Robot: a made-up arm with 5 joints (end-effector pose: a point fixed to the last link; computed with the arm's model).
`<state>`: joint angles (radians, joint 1 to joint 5).
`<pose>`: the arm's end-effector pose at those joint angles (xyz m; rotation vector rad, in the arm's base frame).
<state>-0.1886 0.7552 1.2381 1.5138 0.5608</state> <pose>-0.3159 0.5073 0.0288 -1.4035 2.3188 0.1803</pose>
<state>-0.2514 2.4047 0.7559 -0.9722 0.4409</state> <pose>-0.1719 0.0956 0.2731 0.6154 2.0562 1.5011</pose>
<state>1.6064 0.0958 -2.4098 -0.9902 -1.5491</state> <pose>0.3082 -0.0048 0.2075 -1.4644 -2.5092 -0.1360</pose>
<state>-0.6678 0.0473 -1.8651 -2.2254 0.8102</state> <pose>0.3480 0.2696 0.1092 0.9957 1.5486 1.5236</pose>
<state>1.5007 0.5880 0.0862 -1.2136 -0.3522</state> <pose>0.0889 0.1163 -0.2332 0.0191 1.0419 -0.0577</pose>
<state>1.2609 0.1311 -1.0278 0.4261 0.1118</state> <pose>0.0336 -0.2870 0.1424 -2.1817 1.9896 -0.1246</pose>
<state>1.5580 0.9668 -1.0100 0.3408 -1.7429</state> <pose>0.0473 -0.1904 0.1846 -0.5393 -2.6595 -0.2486</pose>
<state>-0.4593 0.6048 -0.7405 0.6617 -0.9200</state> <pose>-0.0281 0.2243 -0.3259 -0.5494 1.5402 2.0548</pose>
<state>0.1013 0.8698 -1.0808 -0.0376 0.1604</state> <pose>-0.0203 0.0945 -0.2959 -0.9221 1.1432 1.7081</pose>
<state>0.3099 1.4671 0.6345 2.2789 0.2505</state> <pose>-0.0805 -0.1035 0.1048 2.7019 -0.9771 -0.7757</pose>
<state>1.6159 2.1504 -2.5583 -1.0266 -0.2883</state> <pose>0.1094 0.0053 -0.0600 -0.5363 -0.8942 -1.4122</pose>
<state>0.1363 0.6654 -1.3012 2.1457 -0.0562</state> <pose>0.5548 0.0040 -0.2161 -2.8734 -0.3031 0.4567</pose>
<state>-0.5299 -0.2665 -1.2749 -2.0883 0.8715</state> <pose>0.3074 0.2670 0.0694 1.2487 1.3585 0.5187</pose>
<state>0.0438 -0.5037 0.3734 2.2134 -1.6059</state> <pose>-0.0809 0.3329 -0.1447 1.0455 2.6453 -0.8020</pose>
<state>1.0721 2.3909 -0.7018 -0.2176 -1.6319</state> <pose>-0.0346 -0.0902 0.1418 -0.9469 -1.1857 -0.9641</pose>
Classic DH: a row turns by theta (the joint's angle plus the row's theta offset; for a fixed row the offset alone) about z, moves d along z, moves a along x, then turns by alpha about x. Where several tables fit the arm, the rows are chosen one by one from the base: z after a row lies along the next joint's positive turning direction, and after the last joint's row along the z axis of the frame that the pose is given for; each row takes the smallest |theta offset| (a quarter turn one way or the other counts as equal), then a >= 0, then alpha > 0; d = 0 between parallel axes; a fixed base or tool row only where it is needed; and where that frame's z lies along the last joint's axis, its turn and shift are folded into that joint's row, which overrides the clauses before.
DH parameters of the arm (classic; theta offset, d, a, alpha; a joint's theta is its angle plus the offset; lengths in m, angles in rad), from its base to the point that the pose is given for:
base (fixed): 1.5708 0.0904 0.1819 -1.5708
joint 1: 0.3079 -0.2244 0.0156 2.1801
joint 2: 0.3786 0.2575 0.0718 2.6034
joint 3: 0.9533 0.5483 -0.1786 2.1307
joint 4: 0.9162 0.1829 0.2329 -0.8826
joint 5: -1.1462 -1.0473 0.0272 3.0982
tool (fixed): -1.8634 -1.1109 0 0

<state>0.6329 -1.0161 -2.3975 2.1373 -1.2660</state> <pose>0.5430 -0.1784 0.4192 1.6701 -1.3319 0.6343</pose>
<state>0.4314 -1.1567 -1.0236 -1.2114 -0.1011</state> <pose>0.2510 0.1075 -0.1446 0.0931 0.7767 -0.2285</pose>
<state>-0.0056 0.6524 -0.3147 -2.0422 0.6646</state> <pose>0.2034 0.3383 0.0825 1.4349 1.3257 0.2795</pose>
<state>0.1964 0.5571 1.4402 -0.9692 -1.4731</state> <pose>0.2952 0.5441 -0.1506 1.1505 -0.3716 0.4332</pose>
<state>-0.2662 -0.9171 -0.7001 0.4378 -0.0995</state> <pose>-0.0520 0.1751 -0.3415 -0.4106 1.8559 -0.1824</pose>
